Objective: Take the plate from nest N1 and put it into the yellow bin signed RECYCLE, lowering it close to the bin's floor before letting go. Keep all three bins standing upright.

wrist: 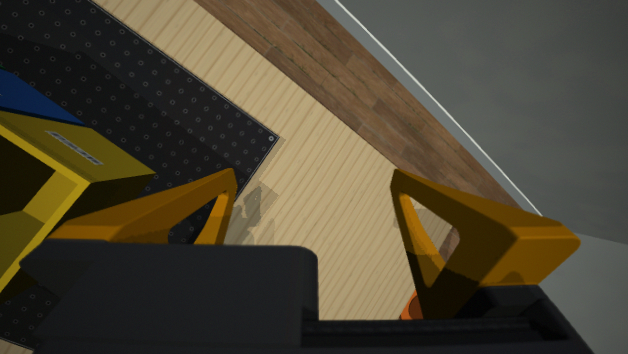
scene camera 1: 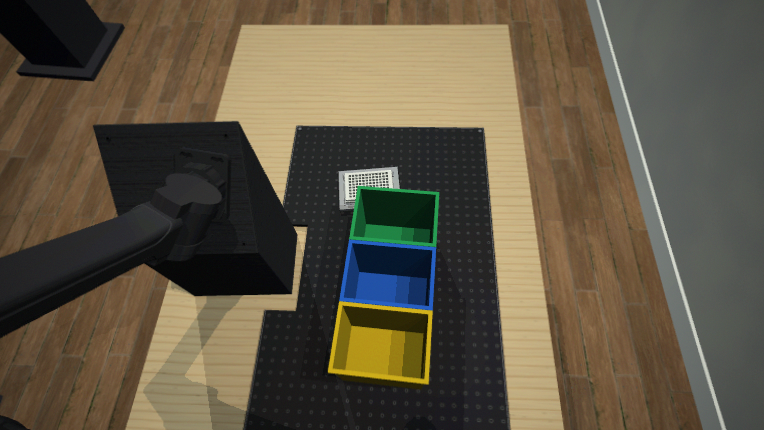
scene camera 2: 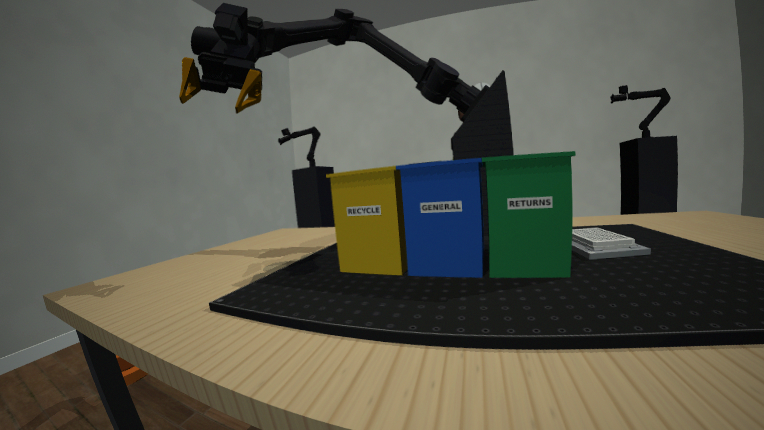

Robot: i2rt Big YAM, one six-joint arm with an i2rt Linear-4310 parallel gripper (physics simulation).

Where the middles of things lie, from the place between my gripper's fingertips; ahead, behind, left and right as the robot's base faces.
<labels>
The yellow recycle bin (scene camera 1: 383, 345) is 220 mm behind my hand, 200 mm to the left of it and 220 mm below it. Also, from my hand: white gridded plate (scene camera 2: 595, 238) (310 mm behind, 630 mm to the left, 300 mm below); green returns bin (scene camera 2: 529, 196) (220 mm behind, 470 mm to the left, 220 mm below); blue general bin (scene camera 2: 442, 201) (220 mm behind, 330 mm to the left, 220 mm below).
</labels>
